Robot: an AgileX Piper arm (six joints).
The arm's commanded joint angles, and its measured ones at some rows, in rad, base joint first. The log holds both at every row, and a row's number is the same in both.
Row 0, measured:
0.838, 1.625, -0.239, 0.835, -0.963, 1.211
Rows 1 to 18, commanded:
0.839, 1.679, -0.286, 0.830, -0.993, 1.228
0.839, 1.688, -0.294, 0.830, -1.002, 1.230
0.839, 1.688, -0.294, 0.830, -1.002, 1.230
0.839, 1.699, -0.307, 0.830, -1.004, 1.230
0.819, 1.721, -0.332, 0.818, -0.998, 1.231
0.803, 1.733, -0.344, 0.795, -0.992, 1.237
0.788, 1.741, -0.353, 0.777, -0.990, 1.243
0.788, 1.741, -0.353, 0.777, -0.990, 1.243
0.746, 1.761, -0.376, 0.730, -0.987, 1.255
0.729, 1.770, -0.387, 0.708, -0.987, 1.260
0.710, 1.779, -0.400, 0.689, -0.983, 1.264
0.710, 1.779, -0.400, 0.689, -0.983, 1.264
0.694, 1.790, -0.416, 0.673, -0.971, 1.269
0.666, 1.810, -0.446, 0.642, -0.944, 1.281
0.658, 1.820, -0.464, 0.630, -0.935, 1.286
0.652, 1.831, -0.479, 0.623, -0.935, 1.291
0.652, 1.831, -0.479, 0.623, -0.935, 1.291
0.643, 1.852, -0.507, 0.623, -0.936, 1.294
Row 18, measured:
0.659, 1.830, -0.467, 0.650, -0.946, 1.283
